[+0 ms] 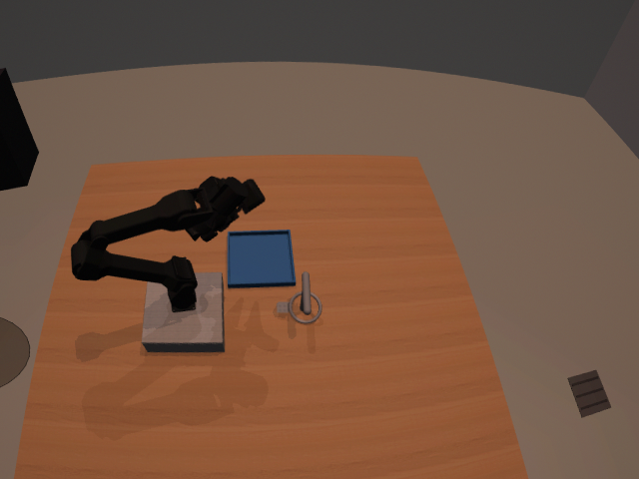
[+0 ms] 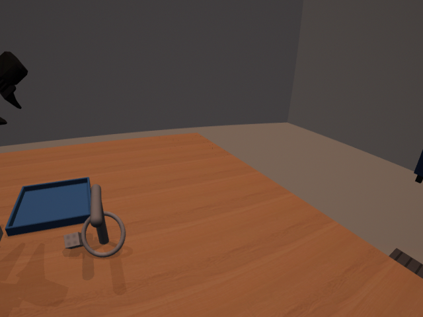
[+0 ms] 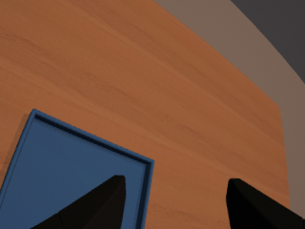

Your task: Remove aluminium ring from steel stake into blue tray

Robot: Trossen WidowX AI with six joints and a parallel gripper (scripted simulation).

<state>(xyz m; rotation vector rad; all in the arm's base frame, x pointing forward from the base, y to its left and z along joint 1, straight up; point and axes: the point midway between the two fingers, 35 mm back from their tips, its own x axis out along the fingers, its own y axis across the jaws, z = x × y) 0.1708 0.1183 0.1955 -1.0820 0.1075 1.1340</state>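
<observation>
Right now my gripper tip is 120 mm short of the aluminium ring, 200 mm to the left of it and 210 mm above it. From my gripper tip the other things lie so: blue tray 50 mm ahead, 230 mm below.
</observation>
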